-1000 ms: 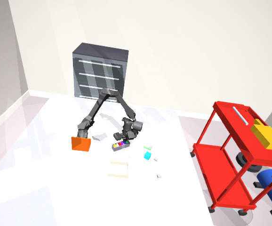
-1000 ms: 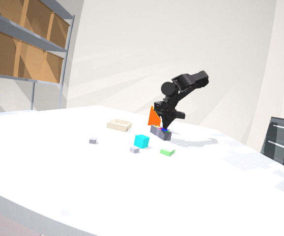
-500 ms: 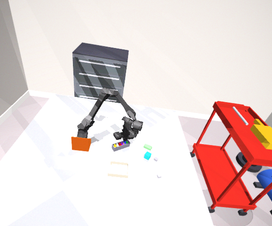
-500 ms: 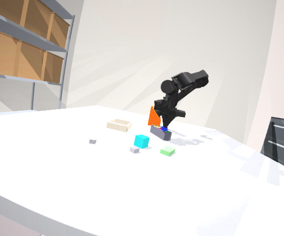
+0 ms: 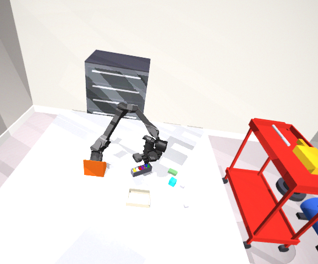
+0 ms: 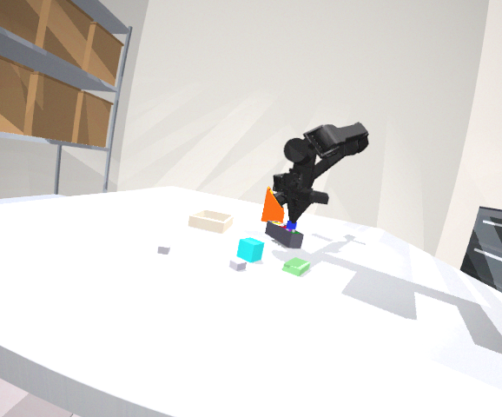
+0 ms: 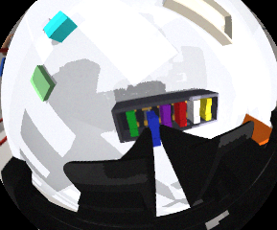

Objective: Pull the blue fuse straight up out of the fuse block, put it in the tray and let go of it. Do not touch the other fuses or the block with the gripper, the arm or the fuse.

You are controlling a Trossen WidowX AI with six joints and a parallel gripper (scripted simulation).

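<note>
Right now the beige tray is 1 cm behind my gripper tip, 23 cm to the right of it and 6 cm below it. Also, from my gripper tip: blue fuse: 1 cm below; cyan cube: 18 cm ahead, 8 cm to the right, 4 cm below; green wedge: 19 cm ahead, 2 cm to the left, 5 cm below.
</note>
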